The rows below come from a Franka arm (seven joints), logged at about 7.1 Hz.
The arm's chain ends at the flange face. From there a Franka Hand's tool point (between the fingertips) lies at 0.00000 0.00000 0.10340 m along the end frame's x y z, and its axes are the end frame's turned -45 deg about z.
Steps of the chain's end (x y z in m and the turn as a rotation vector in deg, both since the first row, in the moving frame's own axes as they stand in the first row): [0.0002 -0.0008 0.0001 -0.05 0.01 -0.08]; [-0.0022 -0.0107 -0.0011 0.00 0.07 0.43]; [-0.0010 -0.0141 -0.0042 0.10 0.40 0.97]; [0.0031 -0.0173 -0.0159 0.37 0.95 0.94]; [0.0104 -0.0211 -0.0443 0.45 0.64 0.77]
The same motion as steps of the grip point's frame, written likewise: [0.0007 -0.0003 0.0001 -0.04 -0.03 -0.08]; [0.0061 -0.0090 -0.0011 -0.05 0.05 0.43]; [0.0099 -0.0103 -0.0042 -0.21 0.35 0.97]; [0.0161 -0.0093 -0.0159 -0.41 0.93 0.94]; [0.0237 -0.0073 -0.0443 -0.13 0.77 0.77]
